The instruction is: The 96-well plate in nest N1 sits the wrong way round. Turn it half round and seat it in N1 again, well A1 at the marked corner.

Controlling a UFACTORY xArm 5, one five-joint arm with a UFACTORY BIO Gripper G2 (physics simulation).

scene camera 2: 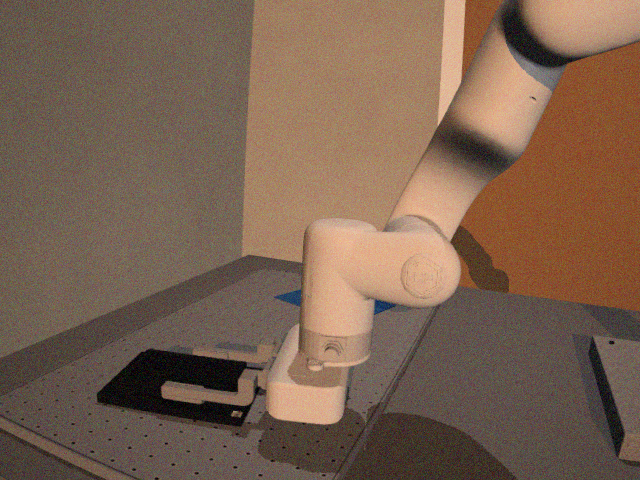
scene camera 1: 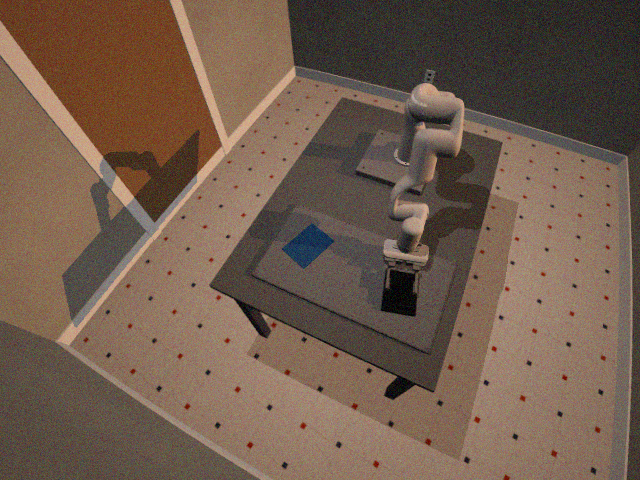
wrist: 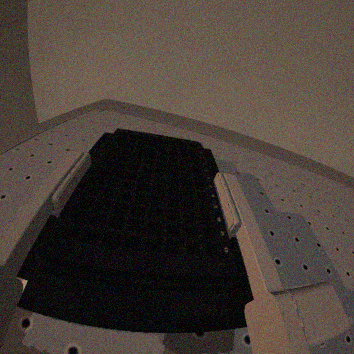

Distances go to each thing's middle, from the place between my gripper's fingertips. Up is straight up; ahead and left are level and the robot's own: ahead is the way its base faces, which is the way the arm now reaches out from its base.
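Labels:
Counted from my hand, the black 96-well plate (scene camera 2: 146, 375) is 10 mm behind. The black base (scene camera 2: 139, 401) is also 10 mm behind my hand, but it sits 20 mm below it. As for the blue sheet (scene camera 1: 311, 242), I find it 380 mm to the right of my hand, 110 mm behind it and 20 mm below it.

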